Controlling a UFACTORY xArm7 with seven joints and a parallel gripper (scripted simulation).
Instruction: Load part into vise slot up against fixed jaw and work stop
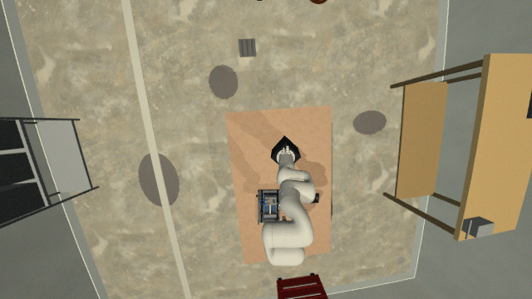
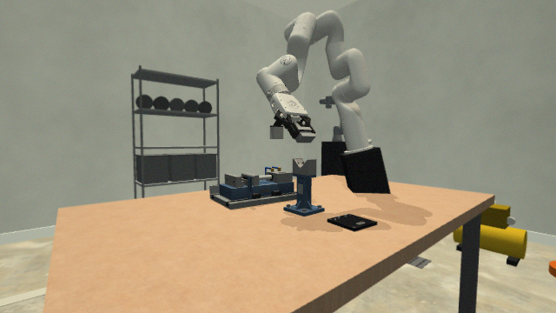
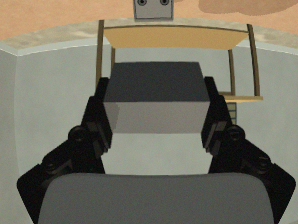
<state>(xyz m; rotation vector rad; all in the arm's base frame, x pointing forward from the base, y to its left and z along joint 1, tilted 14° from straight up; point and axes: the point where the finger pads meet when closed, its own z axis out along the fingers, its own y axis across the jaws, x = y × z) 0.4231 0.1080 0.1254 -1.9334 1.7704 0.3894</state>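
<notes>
Now: the grey block 10 mm to the left of my hand. Also, from my hand: work stop: 90 mm ahead, 180 mm to the right, 150 mm below; grey V-block: 30 mm to the left, 110 mm below; cylinder rod: 210 mm to the right, 170 mm below.
</notes>
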